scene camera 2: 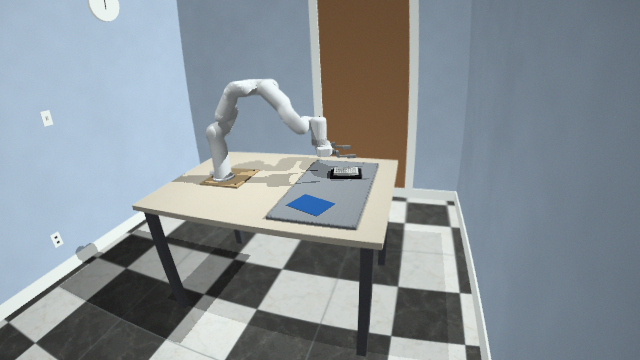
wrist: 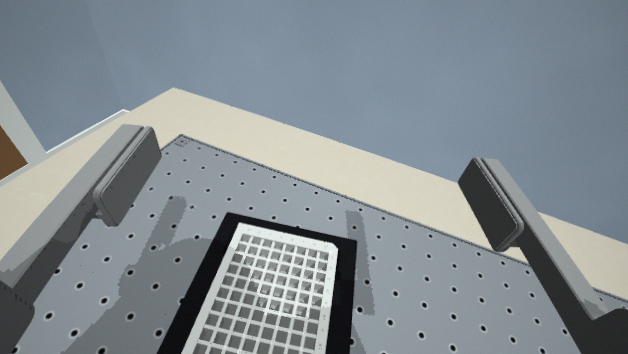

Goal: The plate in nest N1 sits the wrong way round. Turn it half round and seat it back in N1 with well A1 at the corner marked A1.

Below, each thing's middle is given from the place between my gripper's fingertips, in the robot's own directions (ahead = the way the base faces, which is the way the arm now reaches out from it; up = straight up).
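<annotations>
White well plate (wrist: 270, 285): my hand is 11 cm above it, 4 cm past it and 1 cm to the right of it.
</annotations>
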